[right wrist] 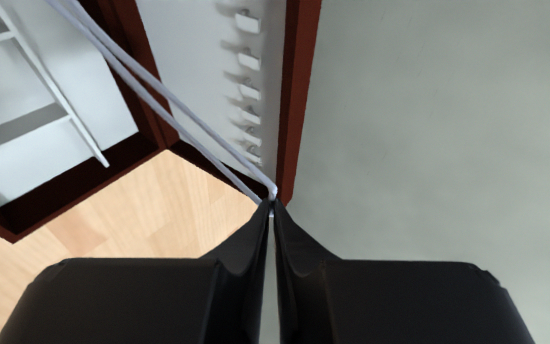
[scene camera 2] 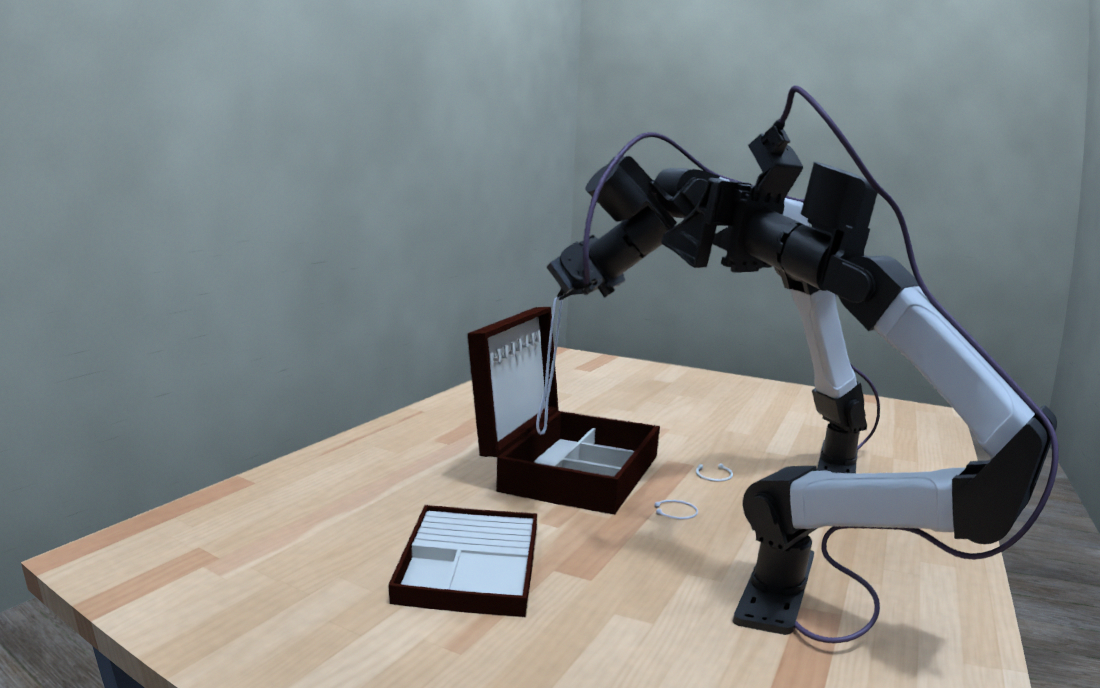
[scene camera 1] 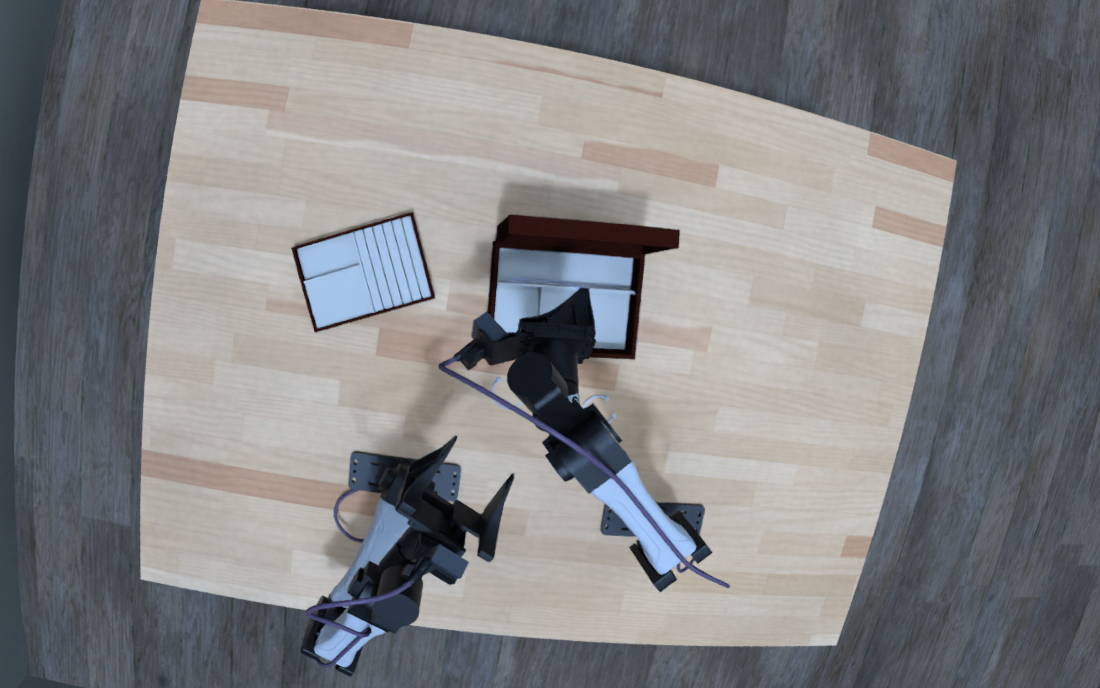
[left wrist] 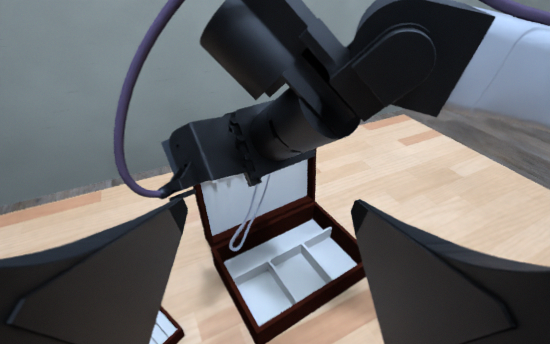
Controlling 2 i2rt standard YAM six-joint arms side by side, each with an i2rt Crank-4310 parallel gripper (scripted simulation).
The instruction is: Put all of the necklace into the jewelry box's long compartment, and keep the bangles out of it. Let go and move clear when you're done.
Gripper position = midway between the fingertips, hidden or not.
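Jewelry box (scene camera 2: 507, 393) seen also at (scene camera 1: 616, 283), (left wrist: 296, 257) and (right wrist: 112, 129). A divided tray (scene camera 2: 491, 548), (scene camera 1: 334, 284) is visible; in the right wrist view the tray is out of frame. My left gripper (scene camera 2: 688, 238) appears also at (scene camera 1: 485, 456) and (left wrist: 269, 203). My right gripper (scene camera 1: 584, 289) is visible too.
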